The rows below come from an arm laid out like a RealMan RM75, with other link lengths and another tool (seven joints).
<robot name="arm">
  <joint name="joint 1" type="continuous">
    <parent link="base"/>
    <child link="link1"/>
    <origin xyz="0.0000 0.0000 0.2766"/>
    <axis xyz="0 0 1"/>
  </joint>
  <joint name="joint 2" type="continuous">
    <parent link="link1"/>
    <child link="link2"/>
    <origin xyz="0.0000 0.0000 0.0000" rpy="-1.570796 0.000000 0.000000"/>
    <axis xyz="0 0 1"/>
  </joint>
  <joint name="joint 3" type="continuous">
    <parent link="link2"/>
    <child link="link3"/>
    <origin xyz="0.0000 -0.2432 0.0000" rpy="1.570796 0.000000 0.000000"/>
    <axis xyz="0 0 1"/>
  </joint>
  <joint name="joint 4" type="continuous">
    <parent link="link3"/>
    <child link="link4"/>
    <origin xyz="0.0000 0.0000 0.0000" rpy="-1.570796 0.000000 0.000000"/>
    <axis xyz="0 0 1"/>
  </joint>
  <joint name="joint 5" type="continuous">
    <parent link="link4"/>
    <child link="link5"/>
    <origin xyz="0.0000 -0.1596 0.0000" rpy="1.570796 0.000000 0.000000"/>
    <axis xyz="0 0 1"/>
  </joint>
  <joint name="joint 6" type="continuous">
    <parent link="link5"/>
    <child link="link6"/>
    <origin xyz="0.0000 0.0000 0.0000" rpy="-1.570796 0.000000 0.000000"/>
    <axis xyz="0 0 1"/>
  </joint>
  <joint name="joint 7" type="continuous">
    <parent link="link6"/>
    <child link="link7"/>
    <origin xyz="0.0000 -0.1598 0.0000" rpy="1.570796 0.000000 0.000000"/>
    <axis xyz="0 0 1"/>
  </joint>
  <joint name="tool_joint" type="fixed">
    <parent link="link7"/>
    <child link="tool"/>
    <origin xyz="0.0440 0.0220 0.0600" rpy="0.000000 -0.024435 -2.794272"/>
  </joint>
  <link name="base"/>
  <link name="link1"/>
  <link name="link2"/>
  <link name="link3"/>
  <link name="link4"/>
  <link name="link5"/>
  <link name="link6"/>
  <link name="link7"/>
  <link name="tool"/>
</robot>
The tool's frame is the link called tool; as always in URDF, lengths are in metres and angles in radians. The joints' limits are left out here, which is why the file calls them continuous.
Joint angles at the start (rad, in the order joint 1, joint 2, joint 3, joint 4, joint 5, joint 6, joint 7):
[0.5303, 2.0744, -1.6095, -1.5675, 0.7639, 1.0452, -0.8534]
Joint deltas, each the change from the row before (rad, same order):
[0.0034, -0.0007, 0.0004, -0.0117, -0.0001, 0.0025, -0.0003]
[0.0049, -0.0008, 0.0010, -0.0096, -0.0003, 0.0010, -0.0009]
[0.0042, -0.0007, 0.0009, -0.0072, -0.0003, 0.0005, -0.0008]
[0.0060, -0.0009, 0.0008, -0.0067, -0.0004, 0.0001, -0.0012]
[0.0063, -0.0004, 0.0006, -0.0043, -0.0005, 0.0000, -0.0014]
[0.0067, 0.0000, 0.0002, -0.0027, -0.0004, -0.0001, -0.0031]
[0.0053, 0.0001, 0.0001, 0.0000, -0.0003, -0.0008, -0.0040]
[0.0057, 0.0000, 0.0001, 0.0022, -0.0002, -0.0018, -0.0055]
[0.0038, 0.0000, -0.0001, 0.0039, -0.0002, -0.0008, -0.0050]
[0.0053, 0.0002, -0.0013, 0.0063, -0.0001, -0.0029, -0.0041]
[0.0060, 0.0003, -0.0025, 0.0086, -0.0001, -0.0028, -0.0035]
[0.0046, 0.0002, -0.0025, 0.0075, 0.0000, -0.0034, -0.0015]
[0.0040, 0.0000, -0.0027, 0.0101, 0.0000, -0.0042, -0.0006]
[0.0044, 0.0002, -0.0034, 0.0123, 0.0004, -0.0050, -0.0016]
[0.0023, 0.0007, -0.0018, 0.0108, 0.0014, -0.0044, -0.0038]
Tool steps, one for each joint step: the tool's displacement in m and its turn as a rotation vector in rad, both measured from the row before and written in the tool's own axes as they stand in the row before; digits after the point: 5 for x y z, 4 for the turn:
[0.00388, -0.00036, -0.00080, 0.0004, 0.0086, -0.0103]
[0.00414, 0.00006, -0.00054, -0.0005, 0.0091, -0.0107]
[0.00333, 0.00015, -0.00038, -0.0006, 0.0073, -0.0086]
[0.00386, 0.00023, -0.00021, -0.0005, 0.0079, -0.0104]
[0.00337, 0.00009, 0.00008, 0.0001, 0.0064, -0.0093]
[0.00311, -0.00004, 0.00032, 0.0008, 0.0054, -0.0104]
[0.00201, 0.00013, 0.00045, 0.0005, 0.0033, -0.0085]
[0.00173, 0.00038, 0.00066, 0.0002, 0.0026, -0.0090]
[0.00038, 0.00031, 0.00060, 0.0006, -0.0007, -0.0060]
[0.00060, 0.00012, 0.00109, 0.0011, -0.0004, -0.0055]
[0.00012, -0.00023, 0.00139, 0.0024, -0.0024, -0.0049]
[0.00004, -0.00021, 0.00121, 0.0017, -0.0017, -0.0024]
[-0.00079, -0.00007, 0.00134, 0.0013, -0.0036, 0.0003]
[-0.00111, -0.00021, 0.00163, 0.0020, -0.0045, 0.0001]
[-0.00129, -0.00013, 0.00132, 0.0017, -0.0036, 0.0005]

